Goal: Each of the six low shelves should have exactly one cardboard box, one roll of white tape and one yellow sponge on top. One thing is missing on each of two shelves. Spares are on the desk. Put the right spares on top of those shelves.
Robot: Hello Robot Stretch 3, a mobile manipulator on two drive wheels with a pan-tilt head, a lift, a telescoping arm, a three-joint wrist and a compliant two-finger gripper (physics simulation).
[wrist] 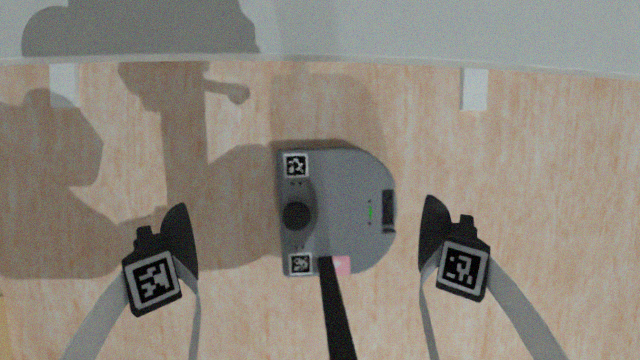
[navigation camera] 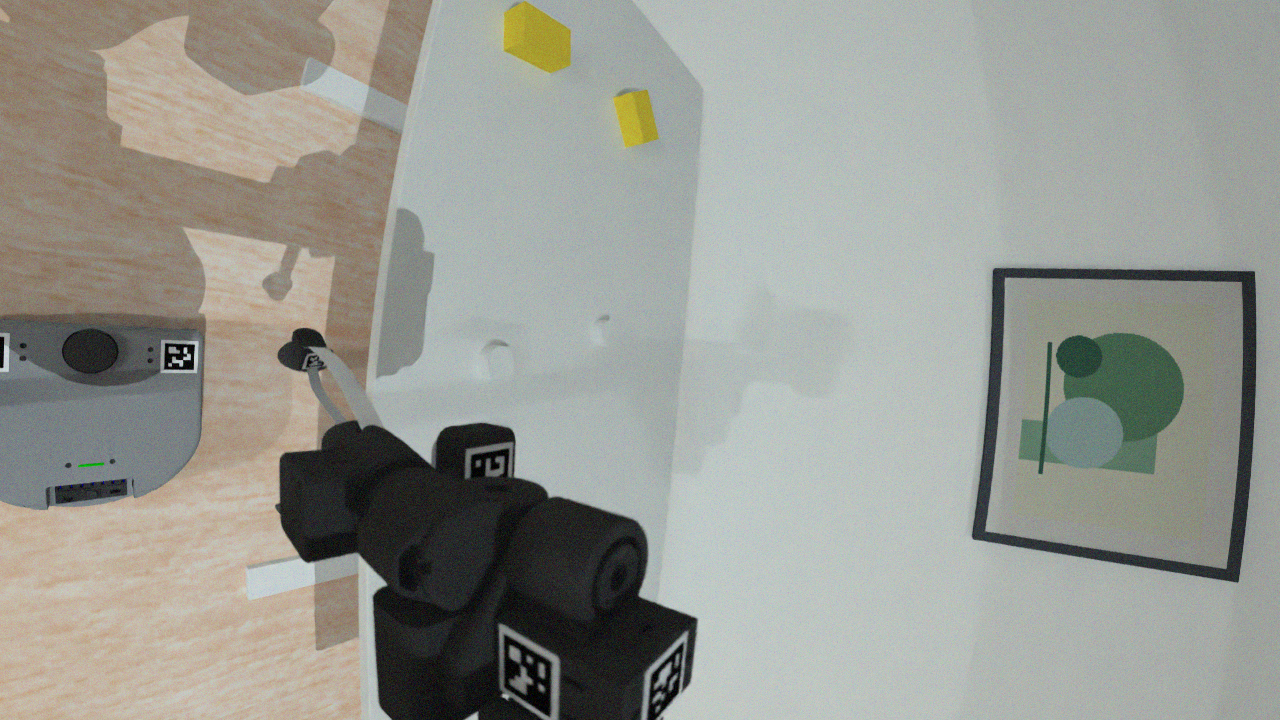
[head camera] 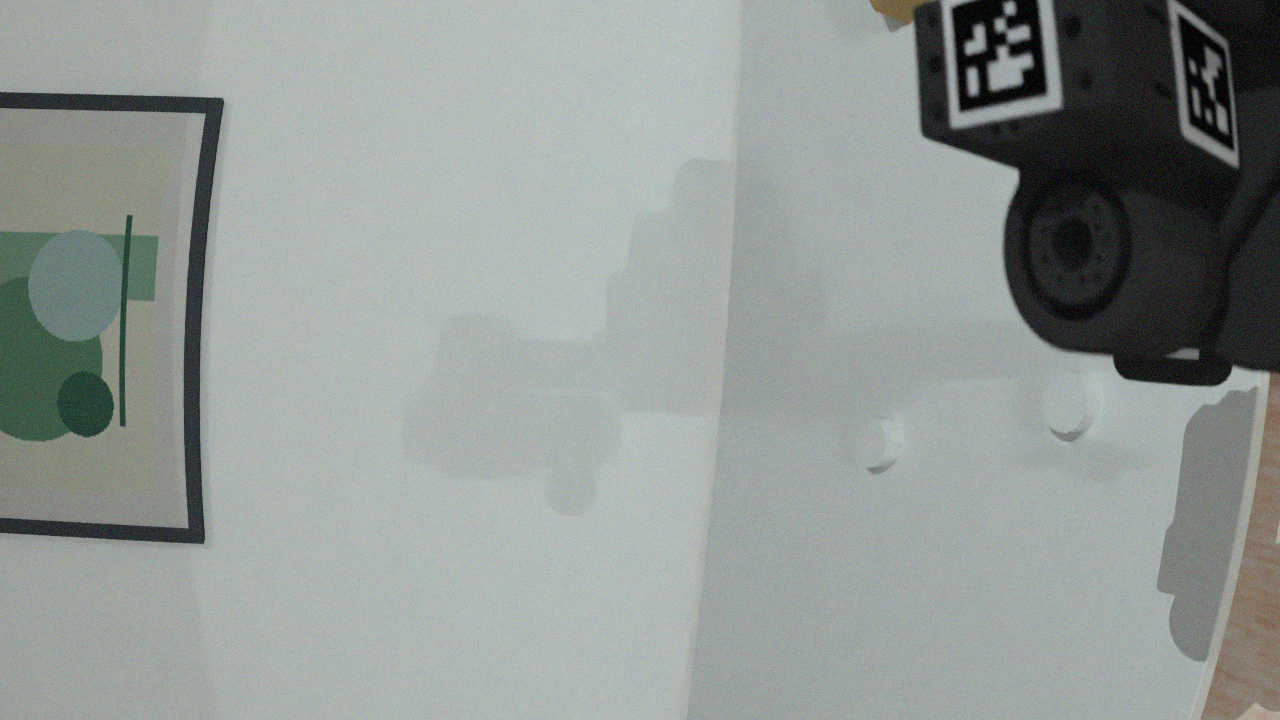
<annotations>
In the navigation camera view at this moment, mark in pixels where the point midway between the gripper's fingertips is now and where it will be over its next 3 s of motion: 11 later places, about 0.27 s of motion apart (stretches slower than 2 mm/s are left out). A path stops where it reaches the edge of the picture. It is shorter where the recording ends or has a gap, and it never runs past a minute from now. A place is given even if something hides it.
My gripper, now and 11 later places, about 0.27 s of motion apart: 296, 427; 305, 416; 327, 393; 359, 375; 396, 370; 429, 370; 459, 370; 486, 370; 509, 371; 524, 371; 533, 371; 536, 371
</annotations>
